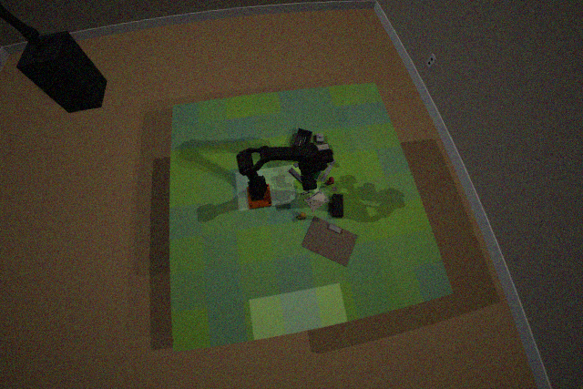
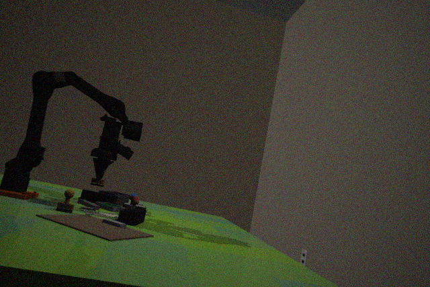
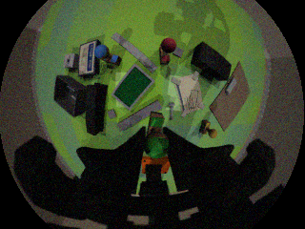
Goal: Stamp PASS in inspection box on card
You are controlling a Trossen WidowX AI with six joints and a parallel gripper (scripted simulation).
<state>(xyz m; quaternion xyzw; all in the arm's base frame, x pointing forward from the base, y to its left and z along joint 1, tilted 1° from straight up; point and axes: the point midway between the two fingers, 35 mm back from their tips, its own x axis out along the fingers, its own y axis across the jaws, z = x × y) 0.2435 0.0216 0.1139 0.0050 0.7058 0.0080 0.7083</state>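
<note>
My gripper tip is now 120 mm short of the blue-knobbed stamp, 100 mm to the right of it and 80 mm above it. The rest, counted from my gripper tip: grey strip: 150 mm ahead, 60 mm to the left, 90 mm below; red-knobbed stamp: 140 mm ahead, 20 mm to the right, 80 mm below; tan-knobbed stamp: 40 mm behind, 170 mm to the right, 80 mm below.
</note>
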